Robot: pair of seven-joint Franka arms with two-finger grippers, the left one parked.
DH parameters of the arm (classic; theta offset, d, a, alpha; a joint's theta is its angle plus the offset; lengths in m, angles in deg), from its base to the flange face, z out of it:
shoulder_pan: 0 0.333 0 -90
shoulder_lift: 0 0 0 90
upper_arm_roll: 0 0.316 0.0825 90
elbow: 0 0 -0.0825 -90
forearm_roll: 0 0.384 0 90
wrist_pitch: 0 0 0.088 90
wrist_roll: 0 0.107 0 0
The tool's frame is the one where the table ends.
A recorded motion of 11 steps. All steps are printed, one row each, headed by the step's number.
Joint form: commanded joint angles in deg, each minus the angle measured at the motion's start. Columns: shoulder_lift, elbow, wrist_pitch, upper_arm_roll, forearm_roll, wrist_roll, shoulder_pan.
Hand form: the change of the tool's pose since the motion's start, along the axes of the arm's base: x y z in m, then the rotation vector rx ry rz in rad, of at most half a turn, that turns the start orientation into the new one. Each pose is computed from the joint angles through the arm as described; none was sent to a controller.
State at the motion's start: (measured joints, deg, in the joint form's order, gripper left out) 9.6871 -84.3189 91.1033 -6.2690 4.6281 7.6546 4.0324
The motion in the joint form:
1: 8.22 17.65 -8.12 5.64 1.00 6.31 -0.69
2: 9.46 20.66 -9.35 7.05 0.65 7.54 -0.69
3: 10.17 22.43 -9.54 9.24 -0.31 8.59 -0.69
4: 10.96 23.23 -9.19 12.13 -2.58 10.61 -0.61
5: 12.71 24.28 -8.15 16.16 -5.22 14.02 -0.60
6: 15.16 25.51 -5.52 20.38 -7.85 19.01 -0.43
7: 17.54 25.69 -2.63 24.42 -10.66 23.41 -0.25
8: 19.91 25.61 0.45 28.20 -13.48 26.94 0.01
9: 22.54 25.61 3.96 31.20 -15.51 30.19 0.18
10: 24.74 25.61 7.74 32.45 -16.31 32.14 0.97
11: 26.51 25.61 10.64 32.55 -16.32 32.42 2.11
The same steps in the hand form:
1: 0.0281 0.0526 0.0424 0.0280 -0.0135 -0.0112
2: 0.0302 0.0647 0.0509 0.0296 -0.0209 -0.0078
3: 0.0309 0.0819 0.0569 0.0273 -0.0348 0.0079
4: 0.0322 0.1032 0.0554 0.0075 -0.0418 0.0153
5: 0.0370 0.1326 0.0471 -0.0069 -0.0499 0.0133
6: 0.0454 0.1655 0.0358 -0.0070 -0.0764 -0.0133
7: 0.0523 0.1974 0.0182 -0.0065 -0.0941 -0.0313
8: 0.0575 0.2285 -0.0004 -0.0013 -0.1133 -0.0358
9: 0.0645 0.2540 -0.0209 0.0190 -0.1315 -0.0491
10: 0.0710 0.2750 -0.0384 0.0481 -0.1536 -0.0554
11: 0.0754 0.2917 -0.0547 0.0714 -0.1660 -0.0430

